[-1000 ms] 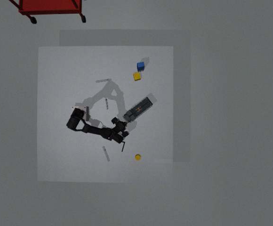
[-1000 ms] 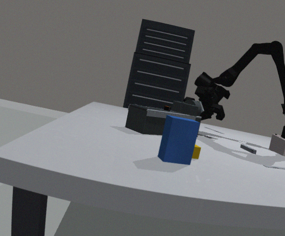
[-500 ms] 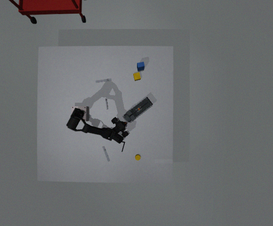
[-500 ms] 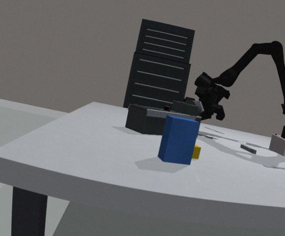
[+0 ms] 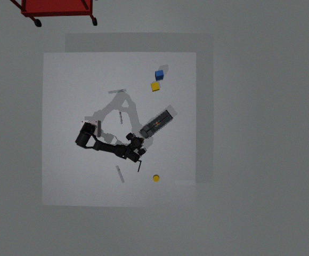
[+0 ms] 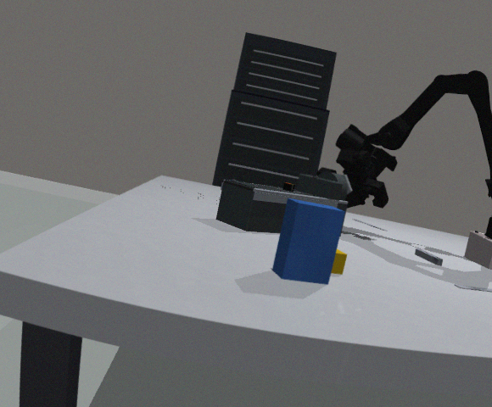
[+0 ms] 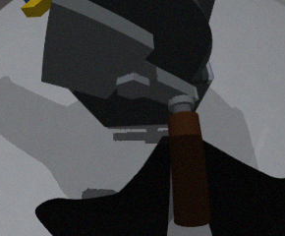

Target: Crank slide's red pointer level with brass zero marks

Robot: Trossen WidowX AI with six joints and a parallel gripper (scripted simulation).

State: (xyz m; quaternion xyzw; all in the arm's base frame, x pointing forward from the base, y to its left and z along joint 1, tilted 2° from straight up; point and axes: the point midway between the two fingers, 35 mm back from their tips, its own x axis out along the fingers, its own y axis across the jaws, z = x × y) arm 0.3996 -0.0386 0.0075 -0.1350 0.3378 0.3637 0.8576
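The brown crank handle lies 30 mm above my gripper tip, 10 mm to the right of it and 10 mm behind it. From my gripper tip the other things lie so: red pointer: 140 mm to the left, 100 mm ahead, 40 mm above; then black hex key: 210 mm to the right, 40 mm below; then yellow block: 440 mm to the left, 40 mm ahead, 30 mm below.
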